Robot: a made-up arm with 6 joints.
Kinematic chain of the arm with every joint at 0, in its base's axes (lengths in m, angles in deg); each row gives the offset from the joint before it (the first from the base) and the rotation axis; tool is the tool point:
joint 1: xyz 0 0 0.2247 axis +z
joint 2: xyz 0 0.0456 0 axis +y
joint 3: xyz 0 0 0.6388 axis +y
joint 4: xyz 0 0 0.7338 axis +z
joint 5: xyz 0 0 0 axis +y
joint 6: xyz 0 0 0.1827 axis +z
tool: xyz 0 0 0
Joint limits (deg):
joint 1: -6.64..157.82
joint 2: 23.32..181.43
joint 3: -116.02..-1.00
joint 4: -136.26..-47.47
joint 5: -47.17..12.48
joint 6: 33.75..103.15
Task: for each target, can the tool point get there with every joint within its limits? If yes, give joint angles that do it. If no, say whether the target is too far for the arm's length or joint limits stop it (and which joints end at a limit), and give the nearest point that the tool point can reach.
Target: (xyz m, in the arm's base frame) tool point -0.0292 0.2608 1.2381
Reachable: yes | joints 77.12 73.76 -96.42 -68.96 -13.92 88.03
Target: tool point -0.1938 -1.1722 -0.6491
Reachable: no: joint limits stop it (at a limit: joint 2, joint 3, joint 5) | nearest point -0.0301 -0.1823 -1.2714 | short by 1.181 m
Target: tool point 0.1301 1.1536 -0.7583
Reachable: yes | joints 77.51 139.83 -12.68 -54.97 -30.93 61.71
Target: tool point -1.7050 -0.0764 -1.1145
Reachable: no: too far | nearest point -1.1185 0.2680 -0.7575 | short by 0.768 m
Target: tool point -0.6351 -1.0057 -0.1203
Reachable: no: joint limits stop it (at a limit: joint 2, joint 3, joint 4) | nearest point -0.3303 -0.5231 0.6816 | short by 0.984 m
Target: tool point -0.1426 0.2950 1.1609
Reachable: yes | joints 89.78 79.76 -101.89 -90.20 -32.50 97.72
